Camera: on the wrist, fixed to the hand. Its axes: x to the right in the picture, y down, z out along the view.
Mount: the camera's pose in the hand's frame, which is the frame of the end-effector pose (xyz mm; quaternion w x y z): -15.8 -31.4 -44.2 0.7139 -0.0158 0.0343 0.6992
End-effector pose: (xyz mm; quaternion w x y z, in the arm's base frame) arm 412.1 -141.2 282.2 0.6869 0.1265 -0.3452 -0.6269
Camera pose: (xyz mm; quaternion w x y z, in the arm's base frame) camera 416.2 -143.4 225.9 0.9426 -0.1404 -0.3014 0.0316
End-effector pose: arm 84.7 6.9 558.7 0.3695 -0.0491 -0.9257 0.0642
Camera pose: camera 125.3 -22.6 584.6 0.2499 -0.6904 -0.6149 0.2879
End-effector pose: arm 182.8 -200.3 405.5 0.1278 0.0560 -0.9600 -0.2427
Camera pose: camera 211.5 -245.1 424.5 0.2948 -0.6250 -0.7163 -0.0972
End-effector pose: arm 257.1 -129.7 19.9 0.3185 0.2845 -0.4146 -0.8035
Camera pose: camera 290.4 -125.1 -25.5 0.8080 -0.0643 -0.4713 -0.3477
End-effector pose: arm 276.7 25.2 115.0 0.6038 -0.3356 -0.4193 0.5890
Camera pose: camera 330.8 10.9 122.8 0.0283 -0.5625 -0.0533 0.8246
